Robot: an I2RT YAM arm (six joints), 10 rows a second.
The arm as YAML. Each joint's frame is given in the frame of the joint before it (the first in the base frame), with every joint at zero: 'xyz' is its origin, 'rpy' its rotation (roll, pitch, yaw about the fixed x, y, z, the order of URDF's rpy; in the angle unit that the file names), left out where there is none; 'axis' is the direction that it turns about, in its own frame. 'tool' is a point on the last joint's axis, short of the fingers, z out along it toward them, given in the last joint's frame.
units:
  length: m
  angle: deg
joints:
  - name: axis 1
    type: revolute
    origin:
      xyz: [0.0, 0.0, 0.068]
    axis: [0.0, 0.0, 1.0]
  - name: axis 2
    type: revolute
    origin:
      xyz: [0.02, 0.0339, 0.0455]
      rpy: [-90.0, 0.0, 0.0]
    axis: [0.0, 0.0, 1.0]
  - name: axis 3
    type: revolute
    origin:
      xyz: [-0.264, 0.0, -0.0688]
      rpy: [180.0, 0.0, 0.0]
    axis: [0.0, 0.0, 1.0]
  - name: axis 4
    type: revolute
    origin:
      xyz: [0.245, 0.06, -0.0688]
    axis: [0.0, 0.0, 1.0]
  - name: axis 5
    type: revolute
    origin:
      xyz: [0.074, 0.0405, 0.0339]
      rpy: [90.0, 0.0, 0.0]
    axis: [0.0, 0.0, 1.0]
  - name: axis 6
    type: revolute
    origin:
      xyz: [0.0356, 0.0, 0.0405]
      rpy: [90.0, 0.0, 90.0]
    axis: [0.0, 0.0, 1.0]
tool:
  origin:
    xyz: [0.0, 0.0, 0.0]
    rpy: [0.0, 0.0, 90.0]
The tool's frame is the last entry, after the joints.
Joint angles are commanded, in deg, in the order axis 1, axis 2, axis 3, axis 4, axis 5, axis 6. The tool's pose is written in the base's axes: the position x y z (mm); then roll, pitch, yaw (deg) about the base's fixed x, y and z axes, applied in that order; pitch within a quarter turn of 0, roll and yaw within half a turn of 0. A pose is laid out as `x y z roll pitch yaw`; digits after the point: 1 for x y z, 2 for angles.
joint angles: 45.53 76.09 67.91 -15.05 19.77 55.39
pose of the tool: 223.2 210.2 351.9 118.61 39.18 133.18
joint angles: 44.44 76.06 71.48 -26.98 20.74 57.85
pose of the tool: 220.8 198.8 353.8 128.16 37.62 136.11
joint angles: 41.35 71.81 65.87 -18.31 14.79 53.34
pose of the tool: 221.0 182.3 354.1 120.70 38.94 135.66
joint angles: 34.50 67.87 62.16 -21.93 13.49 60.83
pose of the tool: 224.4 144.1 343.0 122.04 31.75 127.58
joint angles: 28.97 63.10 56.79 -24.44 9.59 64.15
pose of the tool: 216.7 113.2 325.9 124.40 26.83 125.02
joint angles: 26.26 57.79 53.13 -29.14 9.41 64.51
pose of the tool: 199.0 91.7 316.1 127.67 26.09 123.73
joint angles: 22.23 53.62 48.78 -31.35 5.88 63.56
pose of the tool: 187.4 72.6 300.6 130.17 24.43 124.20
